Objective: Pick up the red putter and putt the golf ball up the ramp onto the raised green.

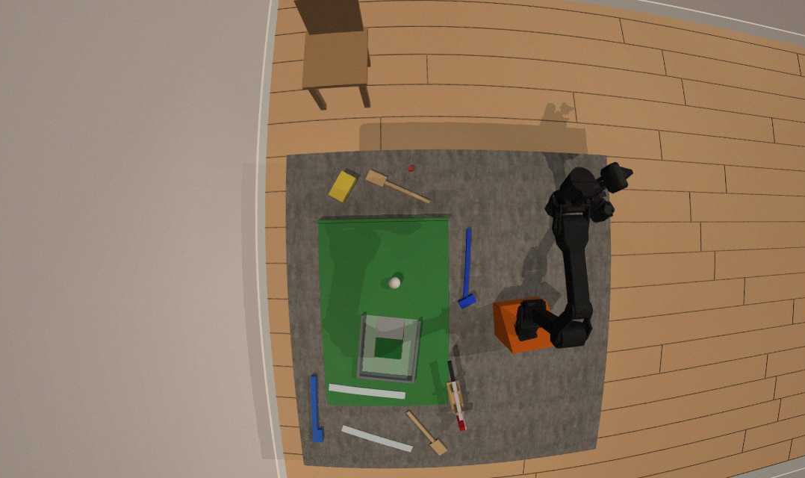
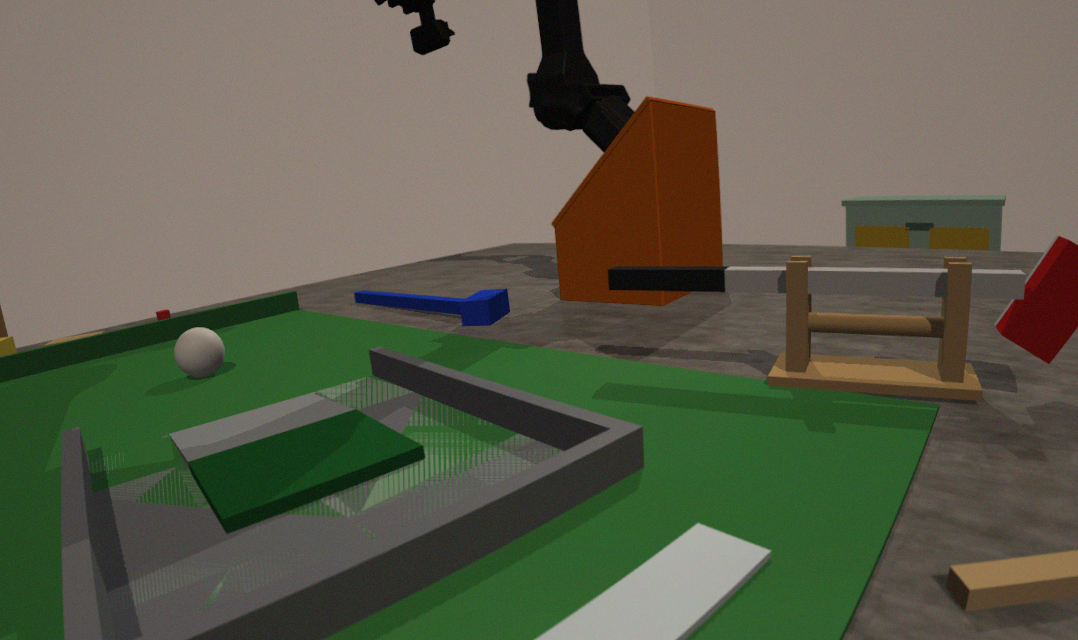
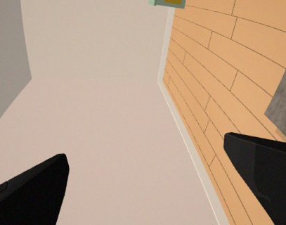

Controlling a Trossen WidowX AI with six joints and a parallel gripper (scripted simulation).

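The blue putter is 450 mm below my gripper tip, 350 mm ahead of it and 220 mm to the left of it. Round my gripper tip: yellow block 760 mm ahead, 450 mm below, 150 mm to the right; then white golf ball 620 mm ahead, 440 mm below, 230 mm to the left; then green mat 680 mm ahead, 460 mm below, 350 mm to the left.
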